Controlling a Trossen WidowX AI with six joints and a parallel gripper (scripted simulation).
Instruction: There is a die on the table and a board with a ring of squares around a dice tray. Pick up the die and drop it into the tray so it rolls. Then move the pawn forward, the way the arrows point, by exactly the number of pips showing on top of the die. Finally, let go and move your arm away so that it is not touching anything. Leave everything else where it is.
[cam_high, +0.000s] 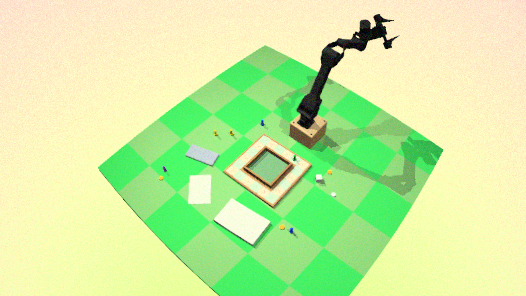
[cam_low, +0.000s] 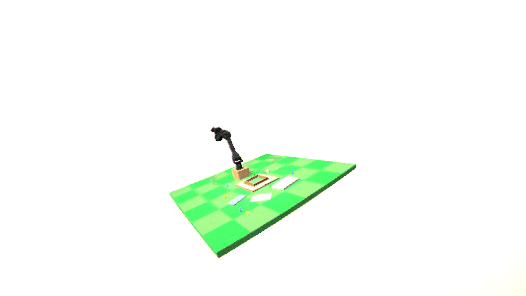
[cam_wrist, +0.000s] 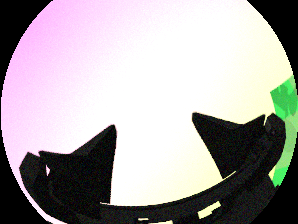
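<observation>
Right now my gripper tip is 740 mm short of the white die, 40 mm to the right of it and 450 mm above it. Also, from my gripper tip: green dice tray (830 mm ahead, 170 mm to the right, 460 mm below); green pawn (720 mm ahead, 110 mm to the right, 440 mm below); grey card (970 mm ahead, 460 mm to the right, 460 mm below).
</observation>
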